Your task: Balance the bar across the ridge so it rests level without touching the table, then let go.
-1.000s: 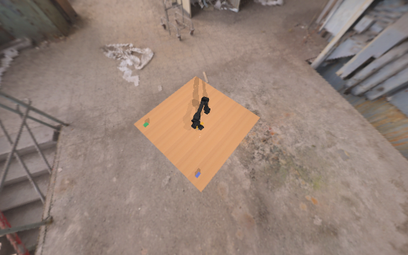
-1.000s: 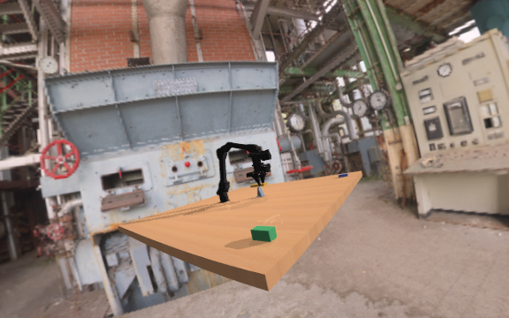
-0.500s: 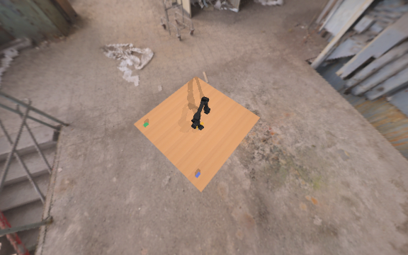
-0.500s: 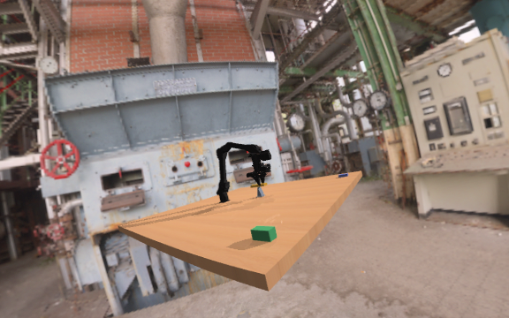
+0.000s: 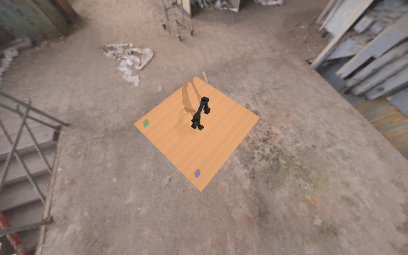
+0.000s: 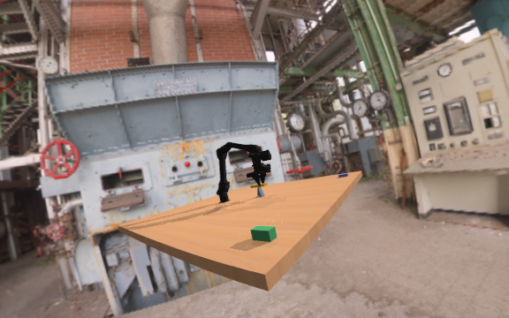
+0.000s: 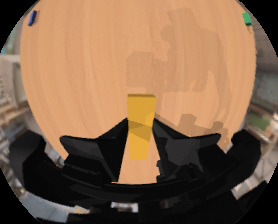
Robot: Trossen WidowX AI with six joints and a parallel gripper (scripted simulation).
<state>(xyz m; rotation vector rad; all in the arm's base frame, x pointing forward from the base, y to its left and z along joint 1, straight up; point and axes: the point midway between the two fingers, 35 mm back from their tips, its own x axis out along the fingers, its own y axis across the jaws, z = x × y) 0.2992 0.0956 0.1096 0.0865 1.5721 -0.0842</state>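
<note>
My gripper tip is now 30 mm past the yellow bar. The rest, counted from my gripper tip: small blue block: 440 mm ahead, 400 mm to the left, 70 mm below; then green block: 440 mm ahead, 600 mm to the right, 60 mm below.
</note>
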